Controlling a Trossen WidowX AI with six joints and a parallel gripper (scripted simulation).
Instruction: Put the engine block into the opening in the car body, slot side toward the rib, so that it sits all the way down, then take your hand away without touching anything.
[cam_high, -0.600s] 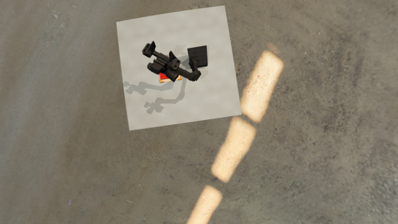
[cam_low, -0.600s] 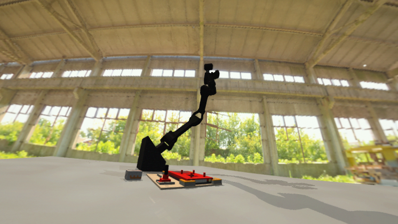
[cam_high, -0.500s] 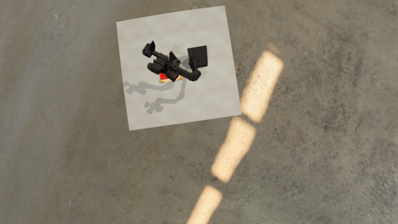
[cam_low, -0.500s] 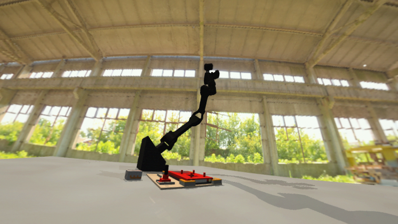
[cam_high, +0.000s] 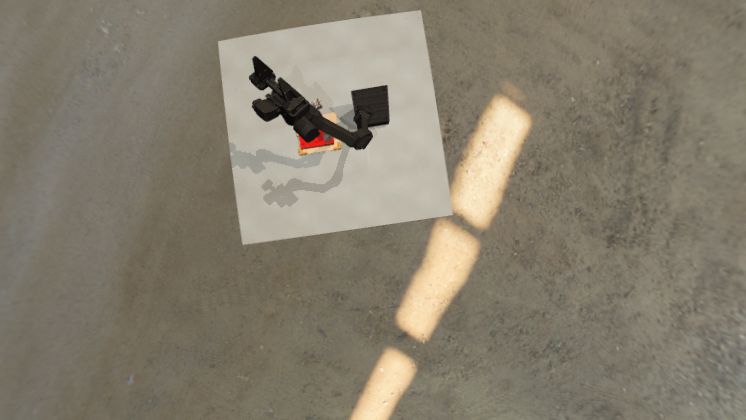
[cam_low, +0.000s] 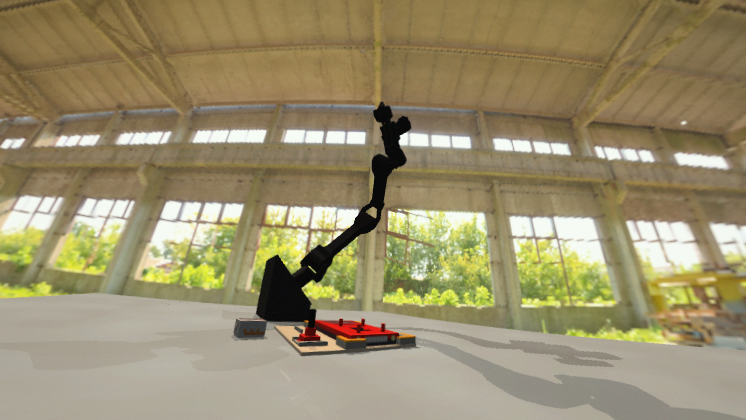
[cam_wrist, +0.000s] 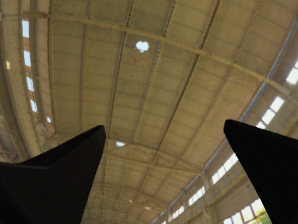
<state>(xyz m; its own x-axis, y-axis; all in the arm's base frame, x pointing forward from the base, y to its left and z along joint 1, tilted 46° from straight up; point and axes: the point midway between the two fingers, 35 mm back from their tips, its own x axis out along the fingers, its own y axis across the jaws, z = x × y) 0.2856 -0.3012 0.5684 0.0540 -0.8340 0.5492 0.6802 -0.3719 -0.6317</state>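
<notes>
My gripper tip is now 5 cm short of the engine block, 31 cm to the left of it and 77 cm above it. From my gripper tip the other things lie so: black peg 14 cm ahead, 21 cm to the right, 75 cm below.
</notes>
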